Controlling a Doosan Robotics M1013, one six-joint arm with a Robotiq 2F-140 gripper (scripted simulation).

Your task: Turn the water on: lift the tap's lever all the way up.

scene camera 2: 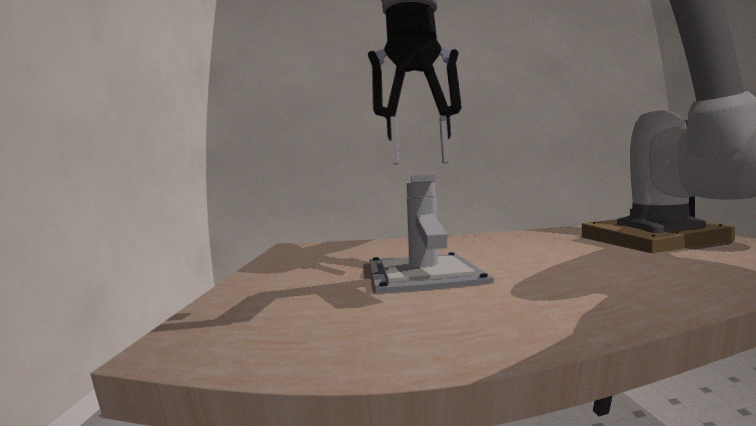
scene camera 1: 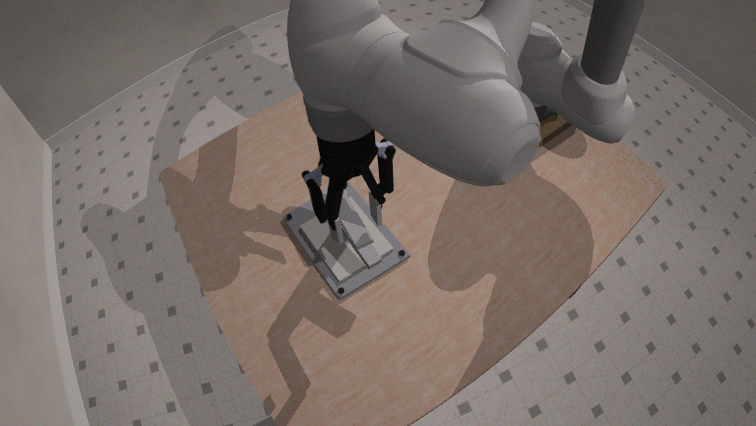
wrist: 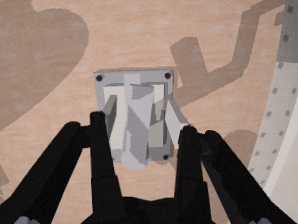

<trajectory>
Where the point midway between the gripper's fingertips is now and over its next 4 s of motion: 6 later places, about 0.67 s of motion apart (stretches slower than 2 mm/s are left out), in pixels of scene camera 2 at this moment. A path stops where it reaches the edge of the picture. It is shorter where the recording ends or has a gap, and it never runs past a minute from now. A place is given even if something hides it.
My gripper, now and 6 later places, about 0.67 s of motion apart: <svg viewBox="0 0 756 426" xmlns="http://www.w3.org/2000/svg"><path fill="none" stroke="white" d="M421 163L422 164L422 172L423 191L423 199L424 192L423 179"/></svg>
</trajectory>
